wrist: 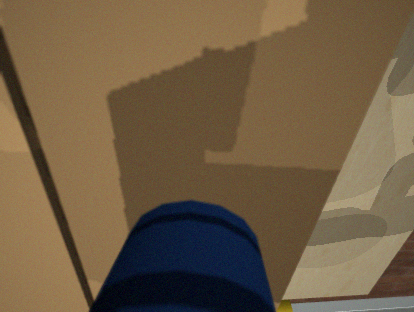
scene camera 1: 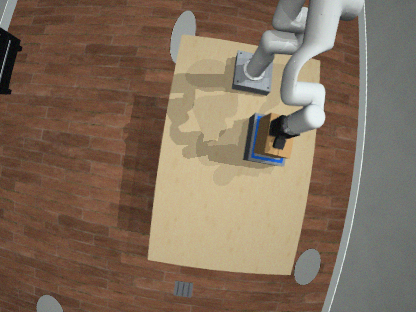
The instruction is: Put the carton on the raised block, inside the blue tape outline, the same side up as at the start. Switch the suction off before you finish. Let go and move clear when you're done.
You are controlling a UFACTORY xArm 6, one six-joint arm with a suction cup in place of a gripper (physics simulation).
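Where they show: hand at its tool point: (wrist: 193, 217); arm's base at its link origin: (scene camera 1: 253, 70).
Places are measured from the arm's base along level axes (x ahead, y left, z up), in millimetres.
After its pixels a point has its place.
Observation:
The brown carton (scene camera 1: 265, 136) @(x 394, y 63, z 173 mm) (wrist: 165, 115) stands over the grey raised block (scene camera 1: 247, 145) @(x 428, y 31, z -15 mm), upright, with the dark seam of its top face at the left in the wrist view. The blue tape outline (scene camera 1: 267, 160) @(x 492, y 134, z 51 mm) shows along the carton's left and lower sides in the scene view; its right side is hidden. Whether the carton's underside touches the block is hard to tell. My suction gripper (scene camera 1: 279, 131) @(x 369, y 95, z 178 mm) (wrist: 187, 250) is against the carton's top face and holds it; the contact itself is hidden.
The arm's base plate (scene camera 1: 242, 86) @(x 104, y -49, z -11 mm) is bolted near the back of the wooden table (scene camera 1: 220, 220) @(x 879, y -32, z -70 mm). The arm curves over the table's right back corner. Grey discs (scene camera 1: 307, 266) (scene camera 1: 183, 35) and a vent (scene camera 1: 183, 289) lie around the table.

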